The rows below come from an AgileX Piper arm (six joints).
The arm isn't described. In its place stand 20 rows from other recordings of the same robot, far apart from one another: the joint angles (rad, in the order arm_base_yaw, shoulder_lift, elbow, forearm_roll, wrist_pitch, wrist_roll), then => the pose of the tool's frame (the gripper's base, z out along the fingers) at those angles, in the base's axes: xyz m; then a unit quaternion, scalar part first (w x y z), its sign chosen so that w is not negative.
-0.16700 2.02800 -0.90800 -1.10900 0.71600 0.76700 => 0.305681, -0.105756, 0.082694, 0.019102, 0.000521, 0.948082, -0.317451
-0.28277 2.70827 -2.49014 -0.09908 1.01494 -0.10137 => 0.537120, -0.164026, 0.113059, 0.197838, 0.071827, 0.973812, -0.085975
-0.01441 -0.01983 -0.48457 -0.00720 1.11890 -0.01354 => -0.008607, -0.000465, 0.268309, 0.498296, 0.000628, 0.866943, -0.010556
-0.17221 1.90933 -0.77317 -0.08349 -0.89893 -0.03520 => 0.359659, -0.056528, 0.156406, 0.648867, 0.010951, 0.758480, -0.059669
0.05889 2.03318 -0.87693 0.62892 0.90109 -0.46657 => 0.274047, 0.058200, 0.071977, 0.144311, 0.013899, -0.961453, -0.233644
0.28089 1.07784 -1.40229 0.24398 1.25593 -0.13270 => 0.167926, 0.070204, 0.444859, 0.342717, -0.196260, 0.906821, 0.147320
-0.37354 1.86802 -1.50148 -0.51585 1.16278 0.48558 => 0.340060, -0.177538, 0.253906, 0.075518, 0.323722, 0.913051, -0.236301
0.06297 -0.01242 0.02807 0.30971 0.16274 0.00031 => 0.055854, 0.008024, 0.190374, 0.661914, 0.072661, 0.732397, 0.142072
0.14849 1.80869 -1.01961 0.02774 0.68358 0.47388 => 0.322708, 0.049886, 0.153814, 0.085109, 0.171034, 0.980863, 0.037581
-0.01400 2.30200 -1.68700 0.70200 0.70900 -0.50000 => 0.482399, 0.031509, 0.126264, 0.218100, -0.009135, 0.951729, 0.215780
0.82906 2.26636 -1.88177 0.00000 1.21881 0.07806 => 0.311954, 0.340458, 0.171731, 0.024537, -0.366601, 0.929978, 0.011961
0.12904 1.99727 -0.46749 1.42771 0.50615 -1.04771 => 0.202418, 0.070299, 0.038511, 0.036725, -0.105450, -0.962818, -0.245993
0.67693 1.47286 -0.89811 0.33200 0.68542 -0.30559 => 0.206015, 0.189639, 0.228667, 0.167945, -0.363735, 0.901875, 0.161592
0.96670 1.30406 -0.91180 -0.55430 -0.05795 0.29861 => 0.166185, 0.245673, 0.328240, 0.568586, -0.461543, 0.642972, 0.224220
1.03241 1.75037 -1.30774 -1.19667 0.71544 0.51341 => 0.246632, 0.304594, 0.282961, 0.469714, -0.515245, 0.691538, -0.188857
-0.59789 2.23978 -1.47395 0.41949 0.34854 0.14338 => 0.389963, -0.250267, 0.104509, 0.283115, 0.499174, 0.816835, 0.058762
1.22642 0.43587 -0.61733 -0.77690 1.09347 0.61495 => 0.070838, 0.029656, 0.320518, 0.503988, -0.297030, 0.810020, 0.040458
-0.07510 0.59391 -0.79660 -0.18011 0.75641 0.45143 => 0.101428, -0.018851, 0.365820, 0.529412, 0.198155, 0.824806, 0.012390
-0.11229 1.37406 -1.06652 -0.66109 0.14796 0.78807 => 0.314755, -0.043782, 0.344147, 0.578073, 0.125421, 0.805686, -0.031177
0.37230 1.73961 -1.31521 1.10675 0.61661 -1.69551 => 0.347735, 0.186313, 0.285898, 0.461701, -0.534790, 0.686352, 0.172490
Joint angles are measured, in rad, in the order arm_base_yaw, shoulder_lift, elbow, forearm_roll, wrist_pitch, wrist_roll. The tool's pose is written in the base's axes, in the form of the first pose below.
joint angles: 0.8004 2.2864 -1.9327 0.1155 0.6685 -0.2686
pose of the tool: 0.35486, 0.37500, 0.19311, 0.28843, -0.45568, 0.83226, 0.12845
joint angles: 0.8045 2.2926 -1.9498 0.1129 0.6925 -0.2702
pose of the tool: 0.35375, 0.37696, 0.19377, 0.28244, -0.46044, 0.83197, 0.12665
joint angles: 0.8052 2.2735 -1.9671 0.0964 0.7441 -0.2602
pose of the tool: 0.35157, 0.37434, 0.20604, 0.27650, -0.46332, 0.83327, 0.12061
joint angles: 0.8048 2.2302 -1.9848 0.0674 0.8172 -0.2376
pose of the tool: 0.34734, 0.36753, 0.22956, 0.27298, -0.46288, 0.83599, 0.11107
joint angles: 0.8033 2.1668 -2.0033 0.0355 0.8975 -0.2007
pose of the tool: 0.34073, 0.35678, 0.26263, 0.27589, -0.45413, 0.84085, 0.10303
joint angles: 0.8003 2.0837 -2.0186 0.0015 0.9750 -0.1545
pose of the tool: 0.33085, 0.34103, 0.30346, 0.28812, -0.43753, 0.84624, 0.09717
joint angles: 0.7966 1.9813 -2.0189 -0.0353 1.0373 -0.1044
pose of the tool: 0.31648, 0.31969, 0.34762, 0.30989, -0.41520, 0.85021, 0.09338
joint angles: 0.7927 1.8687 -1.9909 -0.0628 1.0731 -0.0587
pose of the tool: 0.29810, 0.29533, 0.38623, 0.33416, -0.39133, 0.85214, 0.09517
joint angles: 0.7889 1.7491 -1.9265 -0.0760 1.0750 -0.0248
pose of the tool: 0.27702, 0.27034, 0.41516, 0.35817, -0.37122, 0.85044, 0.10324
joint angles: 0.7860 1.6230 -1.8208 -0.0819 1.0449 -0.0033
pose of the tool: 0.25447, 0.24567, 0.43217, 0.37981, -0.35756, 0.84569, 0.11276
